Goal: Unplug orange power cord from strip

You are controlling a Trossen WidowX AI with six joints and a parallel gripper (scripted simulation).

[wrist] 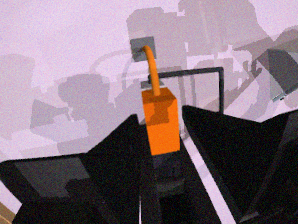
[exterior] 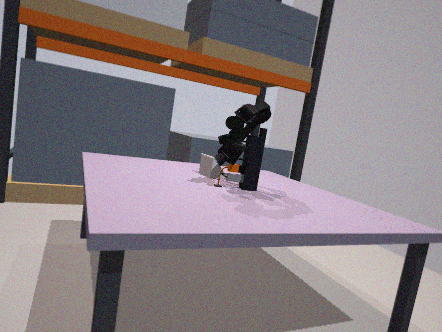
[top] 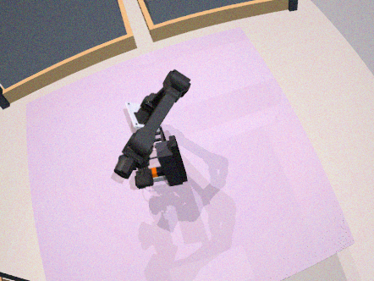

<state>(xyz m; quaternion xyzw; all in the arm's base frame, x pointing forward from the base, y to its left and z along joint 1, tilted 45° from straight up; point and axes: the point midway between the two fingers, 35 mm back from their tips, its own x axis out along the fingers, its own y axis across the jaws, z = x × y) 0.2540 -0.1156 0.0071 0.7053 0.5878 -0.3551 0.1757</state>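
Right now the orange plug is 30 mm to the left of my gripper tip and 10 mm below it. The rest, counted from my gripper tip: dark power strip (30 mm ahead, 100 mm to the left, 20 mm above).
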